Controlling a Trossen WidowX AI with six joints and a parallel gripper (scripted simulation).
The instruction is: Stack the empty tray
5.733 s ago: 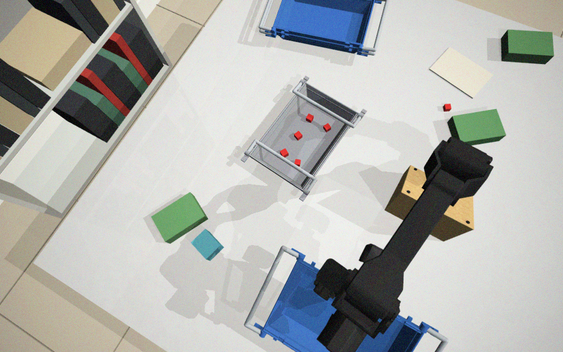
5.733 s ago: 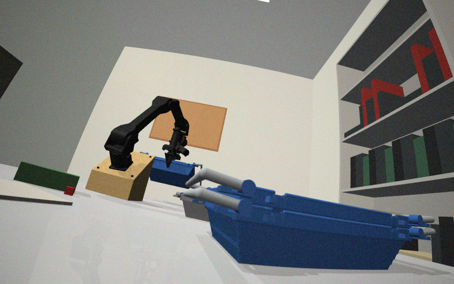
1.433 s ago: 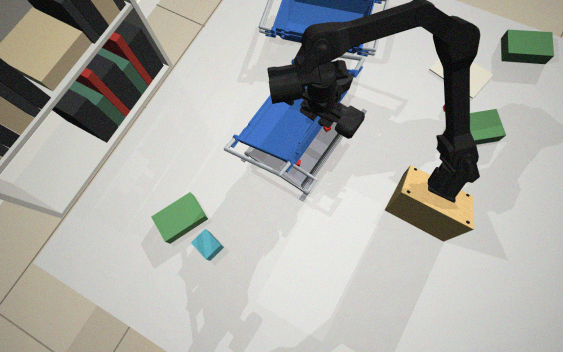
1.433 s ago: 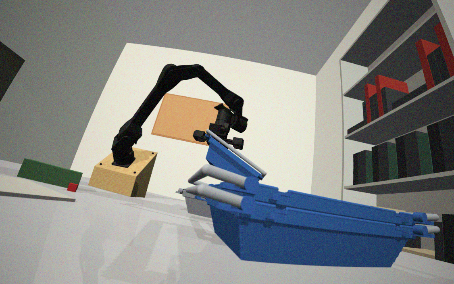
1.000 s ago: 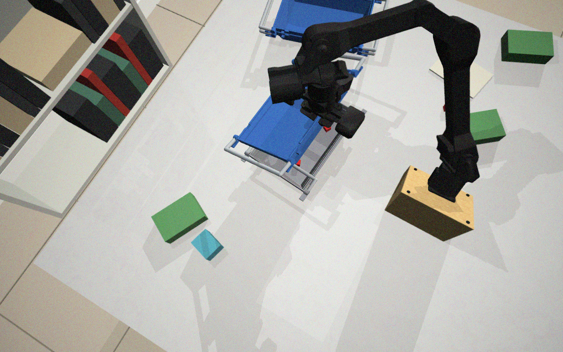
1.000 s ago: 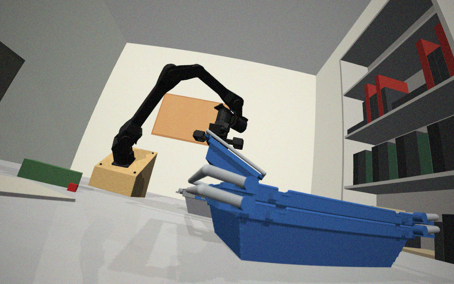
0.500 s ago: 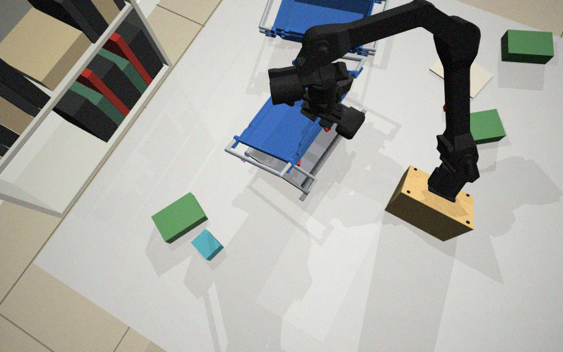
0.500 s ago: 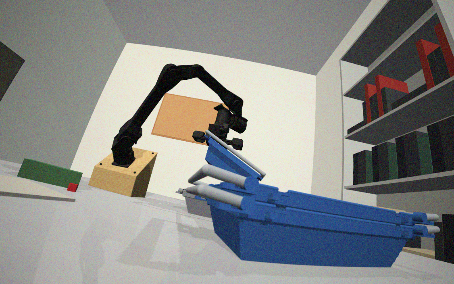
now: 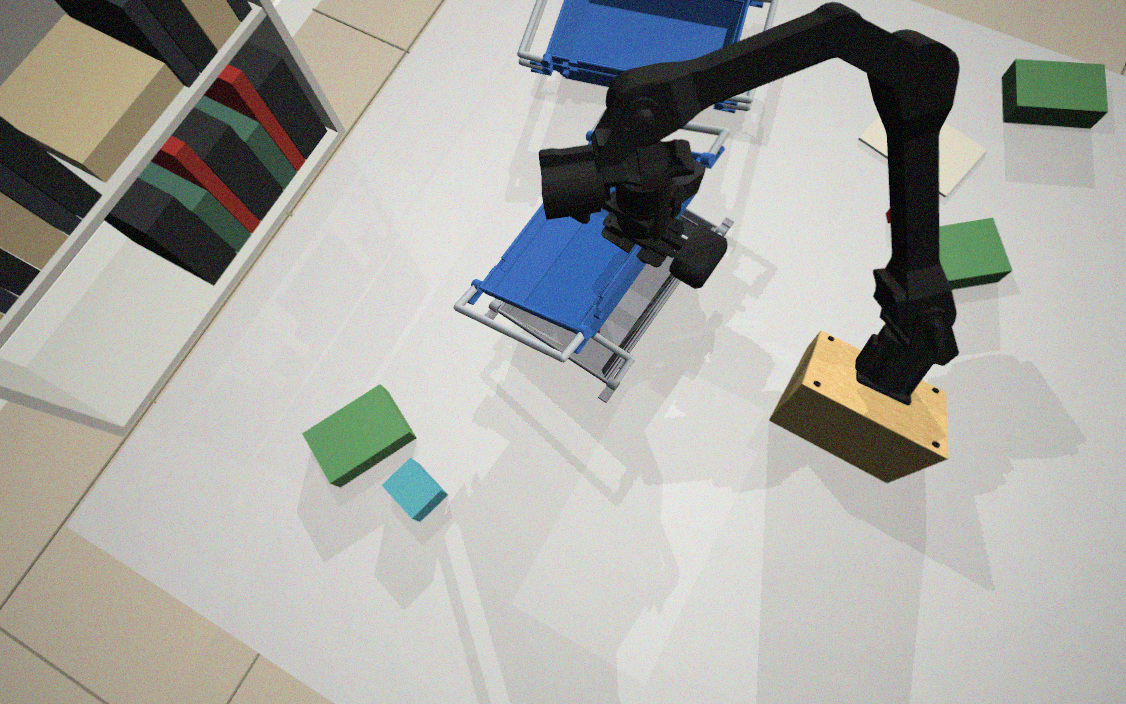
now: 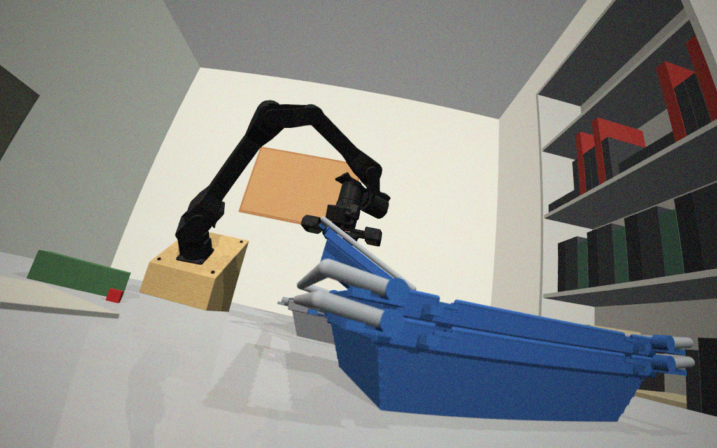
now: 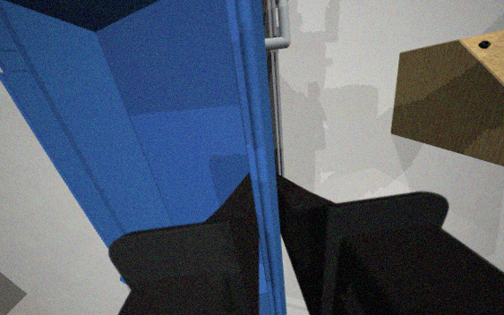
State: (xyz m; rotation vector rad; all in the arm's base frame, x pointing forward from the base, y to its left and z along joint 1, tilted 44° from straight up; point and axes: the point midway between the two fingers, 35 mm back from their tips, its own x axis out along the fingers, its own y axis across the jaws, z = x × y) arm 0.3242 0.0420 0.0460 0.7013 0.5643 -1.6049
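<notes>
My gripper tip is 8 cm short of the blue tray, 1 cm to the left of it and 1 cm above it. Also, from my gripper tip: cream sheet 26 cm behind, 41 cm to the right, 15 cm below; red block 27 cm behind, 28 cm to the right, 15 cm below; cyan block 14 cm ahead, 37 cm to the left, 13 cm below.
</notes>
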